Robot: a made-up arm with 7 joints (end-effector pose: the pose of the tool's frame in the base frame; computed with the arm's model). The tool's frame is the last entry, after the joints. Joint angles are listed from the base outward.
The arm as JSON. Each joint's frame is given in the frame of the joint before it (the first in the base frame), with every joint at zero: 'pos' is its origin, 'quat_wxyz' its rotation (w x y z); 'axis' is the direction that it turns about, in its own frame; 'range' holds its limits. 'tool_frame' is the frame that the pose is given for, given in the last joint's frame.
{
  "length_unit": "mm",
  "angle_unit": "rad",
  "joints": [
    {
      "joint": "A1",
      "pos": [
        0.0,
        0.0,
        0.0
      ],
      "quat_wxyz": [
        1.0,
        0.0,
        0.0,
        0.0
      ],
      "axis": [
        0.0,
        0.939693,
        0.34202
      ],
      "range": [
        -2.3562,
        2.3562
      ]
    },
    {
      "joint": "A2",
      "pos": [
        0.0,
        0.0,
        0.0
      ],
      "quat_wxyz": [
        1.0,
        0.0,
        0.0,
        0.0
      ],
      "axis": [
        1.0,
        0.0,
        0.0
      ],
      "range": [
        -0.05,
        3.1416
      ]
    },
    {
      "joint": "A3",
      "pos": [
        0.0,
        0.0,
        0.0
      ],
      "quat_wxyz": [
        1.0,
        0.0,
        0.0,
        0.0
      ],
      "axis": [
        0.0,
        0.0,
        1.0
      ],
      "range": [
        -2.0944,
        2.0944
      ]
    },
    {
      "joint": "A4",
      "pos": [
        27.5,
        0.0,
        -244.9
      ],
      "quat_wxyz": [
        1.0,
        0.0,
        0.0,
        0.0
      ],
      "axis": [
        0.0,
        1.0,
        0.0
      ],
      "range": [
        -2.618,
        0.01
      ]
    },
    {
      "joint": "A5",
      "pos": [
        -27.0,
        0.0,
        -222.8
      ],
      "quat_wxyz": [
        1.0,
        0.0,
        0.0,
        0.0
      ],
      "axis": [
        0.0,
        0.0,
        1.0
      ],
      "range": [
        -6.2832,
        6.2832
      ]
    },
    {
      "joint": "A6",
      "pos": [
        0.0,
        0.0,
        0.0
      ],
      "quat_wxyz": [
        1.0,
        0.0,
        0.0,
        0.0
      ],
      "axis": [
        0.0,
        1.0,
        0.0
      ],
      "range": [
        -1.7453,
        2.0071
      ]
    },
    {
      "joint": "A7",
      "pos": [
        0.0,
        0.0,
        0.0
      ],
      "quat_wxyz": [
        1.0,
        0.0,
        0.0,
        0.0
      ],
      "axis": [
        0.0,
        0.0,
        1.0
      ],
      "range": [
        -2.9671,
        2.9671
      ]
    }
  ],
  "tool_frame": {
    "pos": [
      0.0,
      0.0,
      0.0
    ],
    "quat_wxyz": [
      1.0,
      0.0,
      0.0,
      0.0
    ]
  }
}
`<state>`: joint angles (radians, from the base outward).
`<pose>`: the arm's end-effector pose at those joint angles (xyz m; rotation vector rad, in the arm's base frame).
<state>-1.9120 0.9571 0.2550 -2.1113 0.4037 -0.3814 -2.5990</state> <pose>0.0118 0.0445 0.2747 -1.9597 0.4813 -1.4593</pose>
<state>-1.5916 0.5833 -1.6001 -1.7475 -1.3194 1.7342 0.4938</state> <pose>0.2844 -0.1787 -0.0666 1.7086 -2.5054 -0.4365</pose>
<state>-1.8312 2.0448 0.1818 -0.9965 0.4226 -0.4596 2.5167</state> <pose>-0.1321 0.3005 0.2885 1.6419 2.0856 0.7550</pose>
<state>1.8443 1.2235 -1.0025 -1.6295 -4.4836 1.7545 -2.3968</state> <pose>-0.3530 0.0730 -0.0177 -2.3874 -0.0719 0.1353</pose>
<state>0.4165 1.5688 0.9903 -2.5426 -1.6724 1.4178 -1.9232</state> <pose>0.1331 0.0930 0.1010 2.4688 1.5961 0.9542</pose>
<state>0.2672 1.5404 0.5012 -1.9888 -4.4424 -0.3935 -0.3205</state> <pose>0.2158 0.2023 0.0568 -0.1552 -2.1936 -0.1925</pose>
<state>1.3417 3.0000 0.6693 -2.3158 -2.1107 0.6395 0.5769</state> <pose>0.1947 -0.0152 -0.1368 -0.3408 1.2915 1.5604</pose>
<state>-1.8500 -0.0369 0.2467 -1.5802 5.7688 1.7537 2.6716</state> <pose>0.1955 -0.1478 0.2748 -1.9166 -0.6362 1.9320</pose>
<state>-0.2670 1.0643 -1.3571 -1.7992 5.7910 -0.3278 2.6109</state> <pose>0.1376 0.0655 -0.2972 -1.0397 0.0276 0.2279</pose>
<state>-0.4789 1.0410 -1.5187 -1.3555 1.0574 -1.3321 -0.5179</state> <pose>0.1945 0.1371 -0.3200 -0.1993 -1.9816 -0.8471</pose>
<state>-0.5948 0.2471 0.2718 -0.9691 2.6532 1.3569 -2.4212</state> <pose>0.3785 0.0877 -0.2051 -0.6307 -2.5692 -0.6239</pose>
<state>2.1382 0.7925 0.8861 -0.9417 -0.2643 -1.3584 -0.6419</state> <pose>-0.3145 0.2671 0.1575 0.5657 0.1291 -1.6030</pose>
